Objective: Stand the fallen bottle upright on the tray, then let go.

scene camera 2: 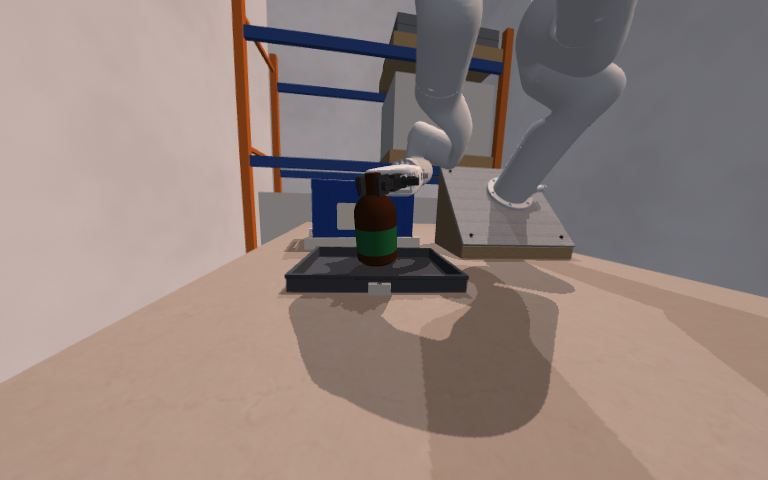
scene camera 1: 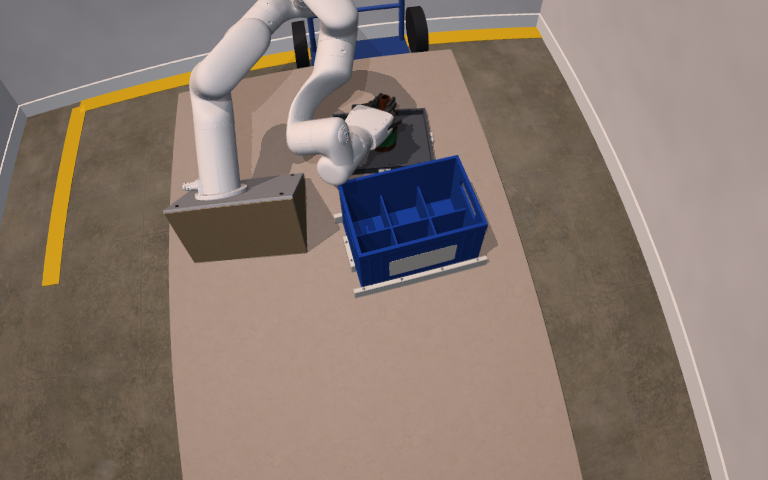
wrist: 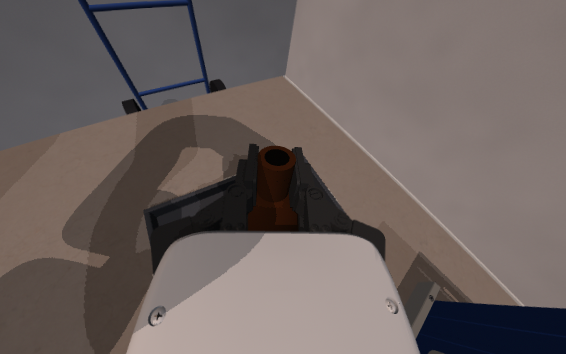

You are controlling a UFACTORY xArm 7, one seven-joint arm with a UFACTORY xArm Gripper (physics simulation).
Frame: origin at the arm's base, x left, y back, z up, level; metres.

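Seen in the pictures: gripper, between the fingertips: (scene camera 2: 367,186) (scene camera 1: 387,99) (wrist: 274,159); arm's base, origin of its link: (scene camera 2: 508,194) (scene camera 1: 221,193).
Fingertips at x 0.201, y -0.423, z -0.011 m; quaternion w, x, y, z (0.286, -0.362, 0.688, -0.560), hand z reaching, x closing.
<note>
Offsets run from my fingertips to a thing's top centre.
The brown bottle @[dx -0.026, dy +0.018, dz +0.026 m] (scene camera 1: 386,140) (scene camera 2: 376,217) (wrist: 274,212) with a green label stands upright, or very nearly so, over the floor of the dark tray @[dx -0.022, dy +0.021, dz -0.122 m] (scene camera 1: 428,133) (scene camera 2: 328,284) (wrist: 189,194). In the scene camera 2 view its base is at the tray floor; whether it rests fully on it or hangs slightly above I cannot tell. My gripper (scene camera 1: 385,103) (scene camera 2: 372,184) (wrist: 274,159) is shut on the bottle's neck from the side, the mouth showing between the fingers in the wrist view. The gripper body hides part of the bottle in the scene camera 1 and wrist views.
A blue divided crate @[dx -0.325, dy +0.016, dz +0.028 m] (scene camera 1: 368,271) (scene camera 2: 323,209) (wrist: 490,327) stands close beside the tray, within white rails @[dx -0.424, dy +0.010, dz -0.117 m] (scene camera 1: 421,277). The arm's base block (scene camera 1: 243,232) (scene camera 2: 509,251) is to one side. A blue trolley (scene camera 1: 362,49) (wrist: 140,6) and an orange-blue shelf rack (scene camera 2: 243,124) stand beyond.
</note>
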